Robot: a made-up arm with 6 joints.
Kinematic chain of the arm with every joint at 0, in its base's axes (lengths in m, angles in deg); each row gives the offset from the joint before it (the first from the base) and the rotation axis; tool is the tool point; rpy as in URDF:
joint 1: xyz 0 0 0.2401 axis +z
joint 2: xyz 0 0 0 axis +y
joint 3: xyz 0.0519 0 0.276 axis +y
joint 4: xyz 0.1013 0 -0.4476 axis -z
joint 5: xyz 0 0 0 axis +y
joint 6: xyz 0.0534 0 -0.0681 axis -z
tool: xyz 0 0 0 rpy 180 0 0
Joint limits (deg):
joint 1: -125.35..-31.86
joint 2: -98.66..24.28
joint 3: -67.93..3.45
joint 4: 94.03..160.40
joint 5: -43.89..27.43
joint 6: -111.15..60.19
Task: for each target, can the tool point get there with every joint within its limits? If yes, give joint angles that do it. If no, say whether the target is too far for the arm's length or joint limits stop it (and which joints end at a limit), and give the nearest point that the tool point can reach.
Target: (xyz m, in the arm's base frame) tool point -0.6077 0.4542 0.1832
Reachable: no: joint limits stop it (at a limit: joint 1, joint 2, joint 3, joint 5) | nearest point -0.0829 0.0293 0.0229 | short by 0.694 m
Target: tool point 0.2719 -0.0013 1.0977
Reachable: no: too far | nearest point 0.1260 -0.0971 0.8262 | short by 0.323 m
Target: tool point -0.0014 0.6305 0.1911
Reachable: no: joint limits stop it (at a limit: joint 1, joint 2, joint 3) | nearest point -0.0215 0.0496 0.0477 | short by 0.599 m
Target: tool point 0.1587 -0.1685 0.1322
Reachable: yes | joints -39.49 -36.93 -2.89 154.06 -12.14 28.98
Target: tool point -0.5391 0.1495 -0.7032
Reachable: no: too far | nearest point -0.1422 -0.1123 -0.0561 | short by 0.803 m
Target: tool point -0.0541 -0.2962 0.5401
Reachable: yes | joints -88.98 -51.05 -43.40 131.46 -28.12 19.42
